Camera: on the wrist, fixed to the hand. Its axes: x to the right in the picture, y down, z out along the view.
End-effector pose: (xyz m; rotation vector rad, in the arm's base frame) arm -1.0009 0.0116 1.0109 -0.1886 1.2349 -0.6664
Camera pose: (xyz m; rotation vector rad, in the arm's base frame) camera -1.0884 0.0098 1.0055 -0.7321 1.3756 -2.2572
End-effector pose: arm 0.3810 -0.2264 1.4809 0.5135 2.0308 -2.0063
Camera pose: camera 0.3829 -0.1458 1.5152 0.3462 -1.2833 1.4166
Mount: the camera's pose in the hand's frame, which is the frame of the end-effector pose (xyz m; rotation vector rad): -0.0094 -0.0309 -0.0815 0.2795 0.5592 -1.4664
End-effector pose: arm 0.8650 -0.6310 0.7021 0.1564 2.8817 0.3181
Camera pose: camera 0.8516 -0.6787 0.7744 1.8437 -2.2691 0.3322
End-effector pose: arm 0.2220 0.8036 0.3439 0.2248 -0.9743 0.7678
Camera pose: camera 0.2936 0.8173 0.2953 0.7950 -0.0030 -0.4078
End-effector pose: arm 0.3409 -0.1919 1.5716 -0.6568 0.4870 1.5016
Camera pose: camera 0.3797 -0.2517 1.5205 -0.8927 0.4324 -0.1428
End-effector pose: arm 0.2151 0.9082 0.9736 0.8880 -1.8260 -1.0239
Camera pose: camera 0.2977 0.8792 0.9685 2.5161 -0.6325 -1.0888
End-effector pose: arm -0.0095 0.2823 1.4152 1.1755 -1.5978 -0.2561
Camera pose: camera 0.0746 0.3063 1.4204 2.2194 -0.0561 -0.5591
